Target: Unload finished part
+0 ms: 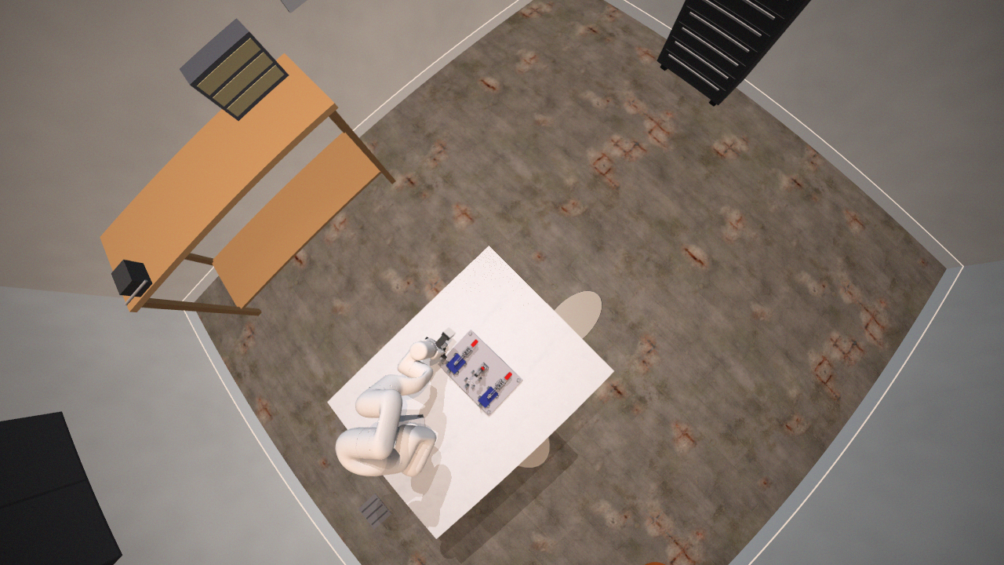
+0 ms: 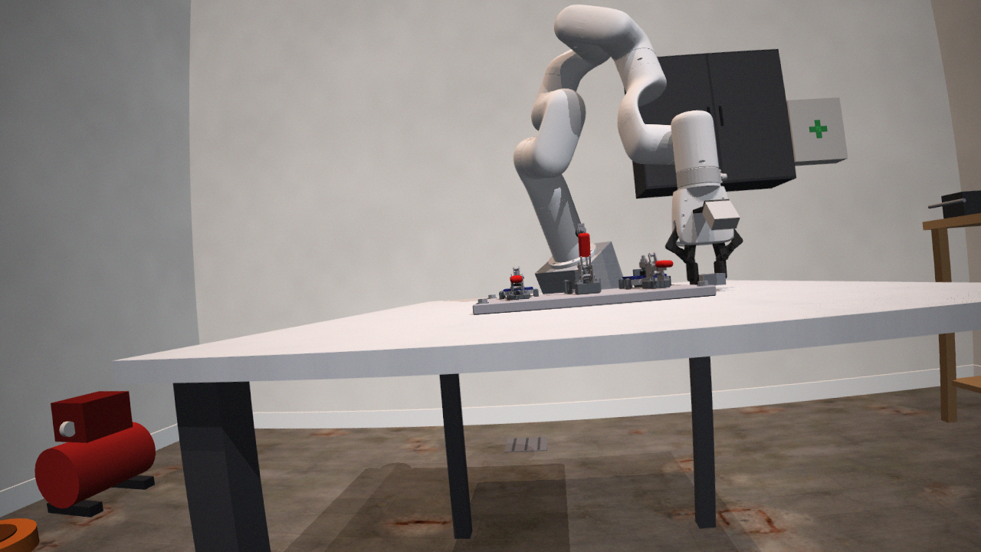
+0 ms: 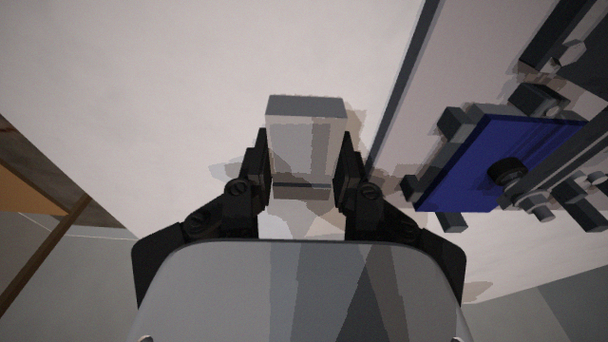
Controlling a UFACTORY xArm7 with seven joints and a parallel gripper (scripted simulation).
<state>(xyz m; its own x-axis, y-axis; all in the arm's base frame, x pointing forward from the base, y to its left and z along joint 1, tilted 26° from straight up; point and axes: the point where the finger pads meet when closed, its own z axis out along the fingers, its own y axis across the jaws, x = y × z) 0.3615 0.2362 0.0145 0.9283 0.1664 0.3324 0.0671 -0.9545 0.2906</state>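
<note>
Right now my hand is 1 cm past the grey finished part and 1 cm above it. Also, from my hand: fixture plate 7 cm ahead, 22 cm to the right, 2 cm below; then blue blank 2 cm ahead, 33 cm to the right.
</note>
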